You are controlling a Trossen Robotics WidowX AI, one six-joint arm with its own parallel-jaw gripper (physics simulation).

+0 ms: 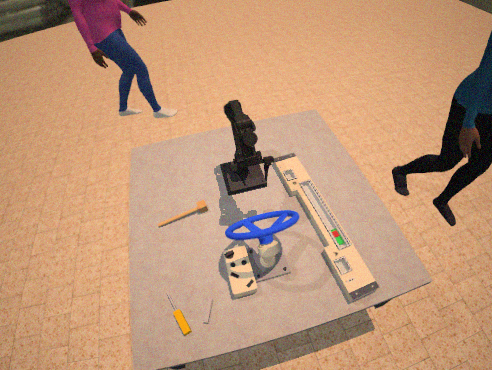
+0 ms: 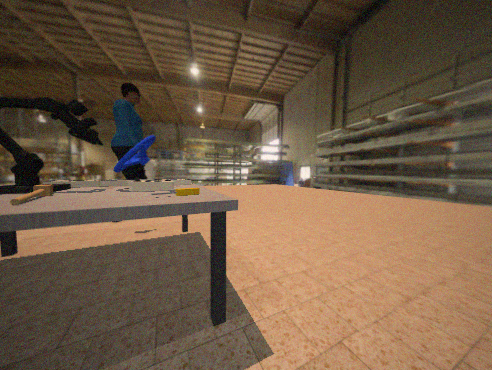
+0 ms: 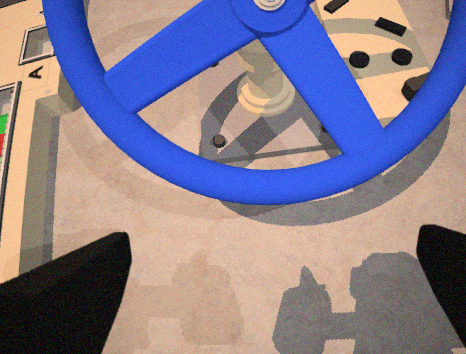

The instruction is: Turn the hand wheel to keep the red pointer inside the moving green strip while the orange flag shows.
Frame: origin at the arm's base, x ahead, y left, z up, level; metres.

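Seen in the pictures: gripper, between the fingertips: (image 1: 255,183) (image 2: 99,144) (image 3: 275,244); arm's base, origin of its link: (image 1: 242,171) (image 2: 27,185).
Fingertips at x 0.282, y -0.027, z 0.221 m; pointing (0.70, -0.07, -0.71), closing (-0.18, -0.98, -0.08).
Pixels of each thing's top centre, then the offset from my fingertips to it. "spot": a spot on its surface instead. Level surfaces: height alone.
- long cream panel, height of its surface: dz -0.210 m
- red pointer, a spot on its surface: (image 1: 335,233) spot: dx +0.254, dy +0.288, dz -0.210 m
- short green strip, a spot on its surface: (image 1: 340,241) spot: dx +0.298, dy +0.288, dz -0.209 m
- wooden mallet, centre of its top: (image 1: 181,212) (image 2: 32,186) dx -0.133, dy -0.351, dz -0.206 m
- yellow-handled screwdriver, centre of its top: (image 1: 175,310) (image 2: 176,189) dx +0.323, dy -0.478, dz -0.222 m
- small grey bar, centre of its top: (image 1: 208,309) dx +0.360, dy -0.354, dz -0.235 m
The blue hand wheel (image 1: 281,213) (image 2: 134,154) (image 3: 231,182) stands on a cream post near the middle of the grey table (image 1: 167,172) (image 2: 134,211). To its right lies a long cream panel (image 1: 355,273) with a slot. In the slot the red pointer (image 1: 335,233) sits inside the short green strip (image 1: 340,241). I see no orange in the panel's small windows. My gripper (image 1: 250,169) hangs open and empty above the table behind the wheel, apart from the rim.
A cream control box (image 1: 240,271) lies in front of the wheel post. A wooden mallet (image 1: 183,213), a yellow-handled screwdriver (image 1: 181,321) (image 2: 187,191) and a small grey bar (image 1: 208,310) lie on the left. People walk near the table (image 1: 116,48) (image 1: 410,172) (image 2: 127,125).
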